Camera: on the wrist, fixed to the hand. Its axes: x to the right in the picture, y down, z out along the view.
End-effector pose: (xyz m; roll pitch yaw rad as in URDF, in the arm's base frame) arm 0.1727 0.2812 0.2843 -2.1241 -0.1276 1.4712
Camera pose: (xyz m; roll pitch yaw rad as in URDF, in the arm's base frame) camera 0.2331 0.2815 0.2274 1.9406 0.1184 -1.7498
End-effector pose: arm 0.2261 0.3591 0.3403 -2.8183 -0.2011 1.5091
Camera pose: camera 0.3088 0.3541 0.3346 2.6295 0.2443 -1.7007
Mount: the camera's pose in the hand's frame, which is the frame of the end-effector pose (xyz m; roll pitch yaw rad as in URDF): -0.0010 0.0803 -0.0210 -0.1753 -0.0624 -3.0926
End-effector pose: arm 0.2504 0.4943 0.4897 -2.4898 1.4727 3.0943
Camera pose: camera 0.2859 0.5693 0.4876 2.8906 -1.4301 -0.6257
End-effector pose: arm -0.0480 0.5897 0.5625 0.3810 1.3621 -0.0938
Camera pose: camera -0.0304 0.6708 0.5656 -0.9357 -1.3886 -2.8473
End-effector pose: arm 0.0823 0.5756 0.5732 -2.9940 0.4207 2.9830
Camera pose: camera 0.0926 0.6575 0.5818 2.8438 -0.3655 -0.2202
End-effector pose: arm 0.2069 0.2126 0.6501 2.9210 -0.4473 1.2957
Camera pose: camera 0.2732 0.1759 0.6840 -3.1130 0.5186 -1.8851
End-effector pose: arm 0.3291 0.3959 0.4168 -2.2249 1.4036 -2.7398
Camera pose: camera 0.3499 0.4759 0.4093 2.4920 -1.3867 -0.0457
